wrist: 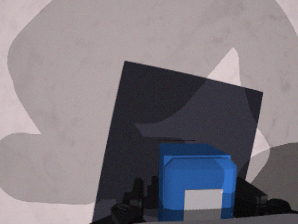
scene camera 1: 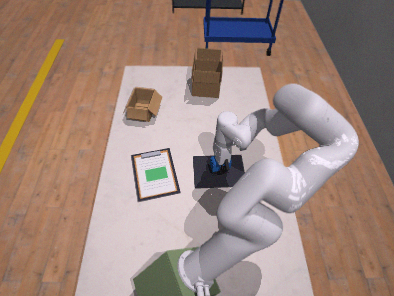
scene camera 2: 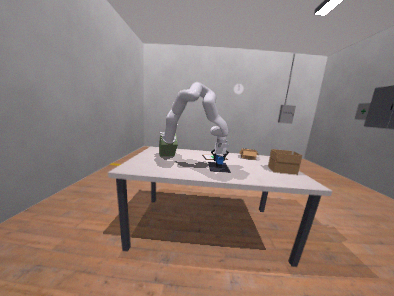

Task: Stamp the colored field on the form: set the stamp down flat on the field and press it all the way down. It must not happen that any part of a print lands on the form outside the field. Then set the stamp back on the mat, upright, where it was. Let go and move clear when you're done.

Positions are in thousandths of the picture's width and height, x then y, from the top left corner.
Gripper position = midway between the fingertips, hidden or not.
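Observation:
Wrist view: the gripper (wrist: 629,873), a blue stamp (wrist: 643,788). Scene camera 1: a clipboard (scene camera 1: 392,586), a cardboard box (scene camera 1: 509,296), a mat (scene camera 1: 516,603). Mat again, in the wrist view (wrist: 512,462). Cardboard box out of frame in the wrist view.

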